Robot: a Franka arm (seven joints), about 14 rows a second.
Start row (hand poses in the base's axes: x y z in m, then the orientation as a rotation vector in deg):
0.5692, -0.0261, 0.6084, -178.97, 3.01, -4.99
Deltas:
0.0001, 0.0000, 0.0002, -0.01, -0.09, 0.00
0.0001, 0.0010, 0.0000, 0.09, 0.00, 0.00
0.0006, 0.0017, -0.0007, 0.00, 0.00, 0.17
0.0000, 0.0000, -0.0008, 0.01, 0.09, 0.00
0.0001, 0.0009, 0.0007, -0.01, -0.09, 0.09
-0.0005, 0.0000, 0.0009, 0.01, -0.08, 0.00
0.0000, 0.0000, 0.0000, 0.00, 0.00, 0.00
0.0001, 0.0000, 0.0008, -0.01, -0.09, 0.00
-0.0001, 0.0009, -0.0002, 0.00, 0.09, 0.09
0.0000, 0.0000, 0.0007, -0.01, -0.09, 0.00
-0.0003, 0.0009, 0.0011, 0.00, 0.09, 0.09
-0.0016, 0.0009, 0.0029, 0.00, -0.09, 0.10
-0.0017, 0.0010, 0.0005, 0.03, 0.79, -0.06
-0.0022, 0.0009, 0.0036, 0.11, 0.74, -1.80
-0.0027, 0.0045, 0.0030, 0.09, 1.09, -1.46
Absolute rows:
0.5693, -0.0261, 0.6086, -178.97, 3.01, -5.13
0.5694, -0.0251, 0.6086, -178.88, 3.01, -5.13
0.5700, -0.0234, 0.6079, -178.88, 2.74, -5.13
0.5700, -0.0234, 0.6071, -178.88, 2.74, -4.99
0.5701, -0.0225, 0.6078, -178.88, 2.60, -5.13
0.5696, -0.0225, 0.6087, -178.87, 2.60, -5.25
0.5696, -0.0225, 0.6087, -178.87, 2.60, -5.25
0.5697, -0.0225, 0.6095, -178.87, 2.60, -5.39
0.5696, -0.0216, 0.6093, -178.87, 2.46, -5.25
0.5696, -0.0216, 0.6100, -178.87, 2.46, -5.39
0.5693, -0.0207, 0.6111, -178.87, 2.32, -5.25
0.5677, -0.0198, 0.6140, -178.86, 2.16, -5.39
0.5660, -0.0188, 0.6145, -178.87, 2.27, -4.16
0.5638, -0.0179, 0.6181, -178.78, 5.09, -3.03
0.5611, -0.0134, 0.6211, -178.69, 7.38, -1.35

